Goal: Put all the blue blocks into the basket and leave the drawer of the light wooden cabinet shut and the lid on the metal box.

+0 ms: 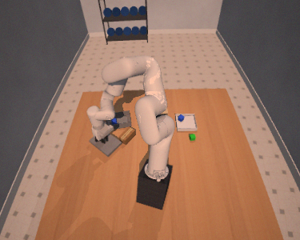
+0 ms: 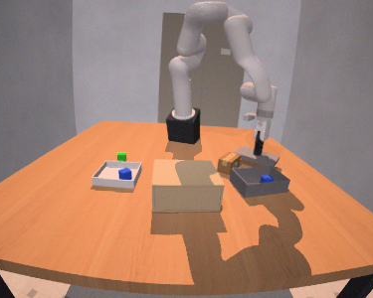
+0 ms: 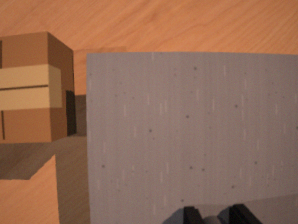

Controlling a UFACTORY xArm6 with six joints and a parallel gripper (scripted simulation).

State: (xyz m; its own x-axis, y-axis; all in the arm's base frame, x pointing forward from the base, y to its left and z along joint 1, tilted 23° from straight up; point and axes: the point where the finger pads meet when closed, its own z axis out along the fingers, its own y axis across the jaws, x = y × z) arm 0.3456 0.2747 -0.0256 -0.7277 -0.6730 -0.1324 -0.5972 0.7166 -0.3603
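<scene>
The grey metal box is 19 cm ahead of my hand, 11 cm to the right of it and 4 cm below it. Also, from my hand: small brown box 3 cm ahead, 15 cm to the right, 3 cm below; then drawer 18 cm ahead, 38 cm to the right, 3 cm below; then red block 4 cm ahead, 18 cm to the right, 5 cm below.
</scene>
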